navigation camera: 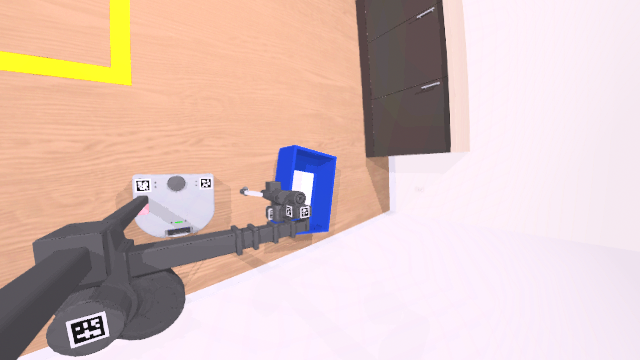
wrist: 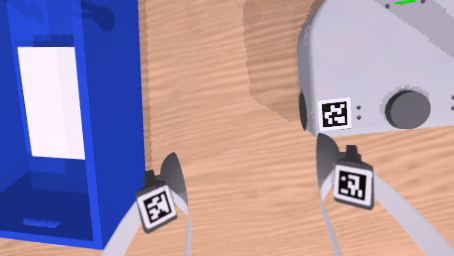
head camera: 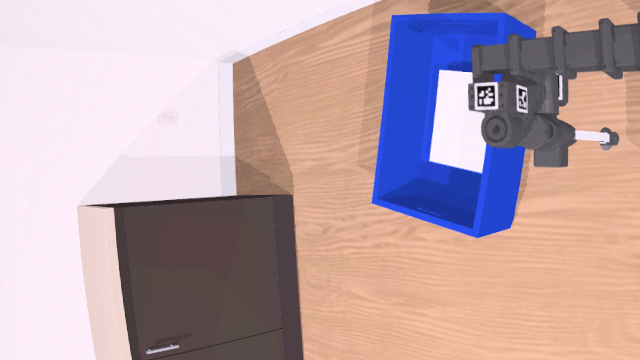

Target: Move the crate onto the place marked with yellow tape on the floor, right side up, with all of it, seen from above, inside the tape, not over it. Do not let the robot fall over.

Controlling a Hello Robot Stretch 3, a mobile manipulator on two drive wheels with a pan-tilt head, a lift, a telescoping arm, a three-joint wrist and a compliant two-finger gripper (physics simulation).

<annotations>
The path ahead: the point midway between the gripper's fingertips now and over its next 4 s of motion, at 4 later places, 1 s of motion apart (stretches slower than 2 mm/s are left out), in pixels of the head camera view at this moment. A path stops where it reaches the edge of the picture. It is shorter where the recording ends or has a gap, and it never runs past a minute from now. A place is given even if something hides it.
The gripper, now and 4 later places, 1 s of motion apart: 580, 139; 565, 140; 570, 141; 566, 141; 549, 141
</annotations>
